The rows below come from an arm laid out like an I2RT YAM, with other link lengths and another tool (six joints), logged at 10 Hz.
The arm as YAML. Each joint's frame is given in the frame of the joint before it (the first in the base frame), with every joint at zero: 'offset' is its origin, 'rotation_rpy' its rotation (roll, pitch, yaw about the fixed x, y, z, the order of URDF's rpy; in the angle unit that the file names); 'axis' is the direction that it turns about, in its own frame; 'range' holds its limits. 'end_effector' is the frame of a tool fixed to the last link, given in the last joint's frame.
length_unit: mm
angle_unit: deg
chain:
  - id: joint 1
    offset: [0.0, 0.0, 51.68]
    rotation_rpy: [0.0, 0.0, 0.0]
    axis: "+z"
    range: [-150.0, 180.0]
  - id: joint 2
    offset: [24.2, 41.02, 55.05]
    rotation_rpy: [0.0, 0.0, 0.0]
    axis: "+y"
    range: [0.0, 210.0]
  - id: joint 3
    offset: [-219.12, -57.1, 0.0]
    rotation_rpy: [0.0, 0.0, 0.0]
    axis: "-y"
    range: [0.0, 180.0]
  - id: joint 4
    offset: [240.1, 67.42, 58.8]
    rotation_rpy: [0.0, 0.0, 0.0]
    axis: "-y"
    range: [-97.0, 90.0]
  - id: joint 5
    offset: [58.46, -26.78, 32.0]
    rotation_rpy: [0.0, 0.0, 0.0]
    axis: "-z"
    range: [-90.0, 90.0]
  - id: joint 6
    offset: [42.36, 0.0, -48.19]
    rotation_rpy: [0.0, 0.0, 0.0]
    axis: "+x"
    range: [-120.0, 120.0]
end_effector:
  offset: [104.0, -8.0, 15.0]
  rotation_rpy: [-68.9, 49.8, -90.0]
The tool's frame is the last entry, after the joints.
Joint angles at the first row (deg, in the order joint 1, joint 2, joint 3, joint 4, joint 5, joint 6):
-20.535 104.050 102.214 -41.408 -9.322 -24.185
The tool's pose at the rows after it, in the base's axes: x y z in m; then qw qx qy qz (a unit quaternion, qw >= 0):
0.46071 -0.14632 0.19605 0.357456 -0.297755 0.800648 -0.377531
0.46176 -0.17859 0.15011 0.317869 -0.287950 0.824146 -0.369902
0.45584 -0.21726 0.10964 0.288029 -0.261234 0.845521 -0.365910
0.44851 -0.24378 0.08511 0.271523 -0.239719 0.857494 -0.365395
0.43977 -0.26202 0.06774 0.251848 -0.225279 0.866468 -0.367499
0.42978 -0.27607 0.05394 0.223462 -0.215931 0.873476 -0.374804
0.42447 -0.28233 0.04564 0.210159 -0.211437 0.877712 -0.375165
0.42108 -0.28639 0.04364 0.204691 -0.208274 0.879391 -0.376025
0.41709 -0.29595 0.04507 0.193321 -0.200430 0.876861 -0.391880
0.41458 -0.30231 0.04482 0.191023 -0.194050 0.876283 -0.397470
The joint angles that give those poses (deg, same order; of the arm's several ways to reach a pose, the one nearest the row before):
-22.021 108.990 102.171 -39.725 -5.257 -25.125
-25.257 115.153 102.169 -37.997 -4.536 -25.934
-29.474 120.747 102.168 -35.287 -4.404 -25.868
-32.468 124.181 102.170 -33.189 -4.404 -25.715
-34.436 126.431 102.170 -32.272 -3.421 -25.672
-35.659 128.071 102.170 -32.118 -0.929 -25.736
-36.316 129.055 102.170 -32.096 -0.011 -25.737
-36.818 129.272 102.170 -32.184 0.317 -25.802
-37.387 129.296 102.172 -31.376 2.262 -25.780
-38.020 129.470 102.172 -30.743 2.612 -25.737

